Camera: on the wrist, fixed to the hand. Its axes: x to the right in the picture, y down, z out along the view.
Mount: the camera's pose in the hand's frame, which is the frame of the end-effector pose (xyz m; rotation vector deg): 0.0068 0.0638 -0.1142 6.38 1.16 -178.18
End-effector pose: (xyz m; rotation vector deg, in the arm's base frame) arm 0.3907 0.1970 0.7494 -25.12 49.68 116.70
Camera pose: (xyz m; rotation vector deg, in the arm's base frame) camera 0.3332 0.0940 0.6924 -41.35 -16.84 -52.27
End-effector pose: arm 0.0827 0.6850 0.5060 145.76 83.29 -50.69
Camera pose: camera 0.1875 0.6943 0.5840 69.03 -124.47 8.47
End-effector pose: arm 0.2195 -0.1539 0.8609 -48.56 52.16 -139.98
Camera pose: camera 0.1488 -0.1517 0.7506 38.10 39.41 27.07
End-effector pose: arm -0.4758 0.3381 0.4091 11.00 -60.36 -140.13
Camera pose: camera -0.4240 0.2225 0.3757 -47.48 -4.03 27.70
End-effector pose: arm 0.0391 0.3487 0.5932 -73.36 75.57 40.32
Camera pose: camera -0.0529 0.2554 0.5937 -82.43 -78.07 -86.11
